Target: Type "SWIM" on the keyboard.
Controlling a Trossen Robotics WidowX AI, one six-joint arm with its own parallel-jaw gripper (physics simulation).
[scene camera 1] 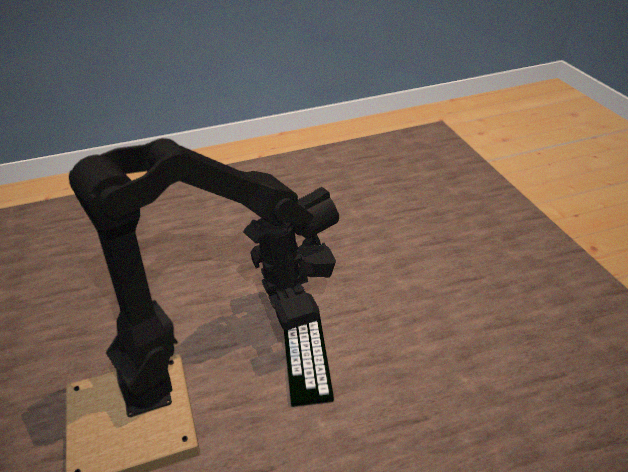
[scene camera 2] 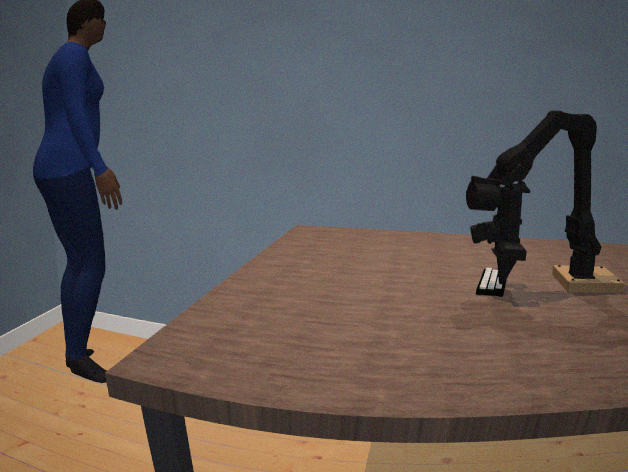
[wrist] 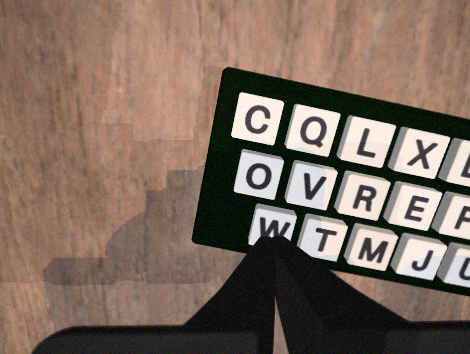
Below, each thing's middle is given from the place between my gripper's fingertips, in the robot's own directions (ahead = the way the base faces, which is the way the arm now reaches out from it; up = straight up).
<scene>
The keyboard [scene camera 1: 309, 377] is 1 cm ahead of my hand, 7 cm to the right of it and 1 cm below it.
</scene>
